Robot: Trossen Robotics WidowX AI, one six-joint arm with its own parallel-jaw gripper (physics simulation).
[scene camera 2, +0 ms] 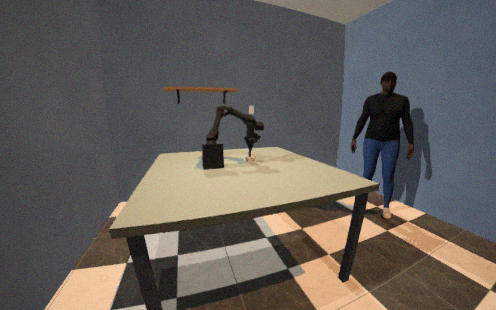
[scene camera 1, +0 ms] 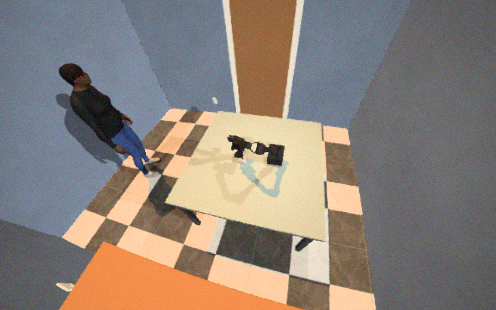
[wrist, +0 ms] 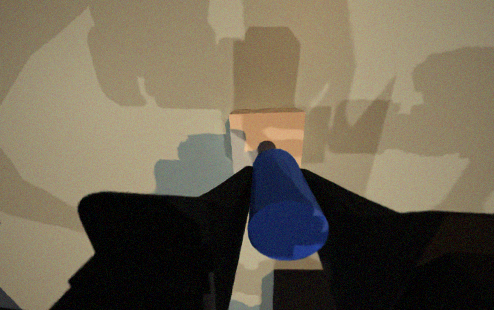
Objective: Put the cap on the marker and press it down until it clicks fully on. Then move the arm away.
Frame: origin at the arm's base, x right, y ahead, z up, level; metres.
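Seen in the pictures: gripper, fingertip midpoint: (scene camera 2: 250, 149) (scene camera 1: 241, 154) (wrist: 274, 174); arm's base, link origin: (scene camera 2: 211, 148) (scene camera 1: 276, 150).
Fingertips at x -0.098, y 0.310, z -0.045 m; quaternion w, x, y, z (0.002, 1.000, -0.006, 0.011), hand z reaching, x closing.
Observation:
Offsets run from my fingertips to a thing's top centre. Level surfaces: height alone.
My gripper (wrist: 274, 174) (scene camera 2: 250, 145) is shut on the blue cap {dx -0.001, dy +0.002, dz +0.049 m} (wrist: 287, 215), which stands between the two black fingers in the wrist view. The dark marker {dx -0.001, dy -0.004, dz +0.007 m} (wrist: 266, 146) stands upright in a light, peach-coloured block {dx -0.001, dy -0.004, dz -0.058 m} (wrist: 285, 122) (scene camera 2: 250, 160) on the table. A small part of the marker shows just beyond the cap's far end; the cap hides the rest. In the wrist view the cap lines up with the marker and seems to sit over its top. How far down the cap sits cannot be told. In scene camera 1 the block and marker are too small to tell.
The pale table {dz -0.096 m} (scene camera 1: 280, 210) (scene camera 2: 240, 195) carries the arm's black base (scene camera 1: 276, 154) (scene camera 2: 213, 156). A person (scene camera 1: 100, 112) (scene camera 2: 387, 115) stands on the floor beyond the table's edge. An orange shelf (scene camera 1: 150, 280) (scene camera 2: 200, 89) is fixed to the wall.

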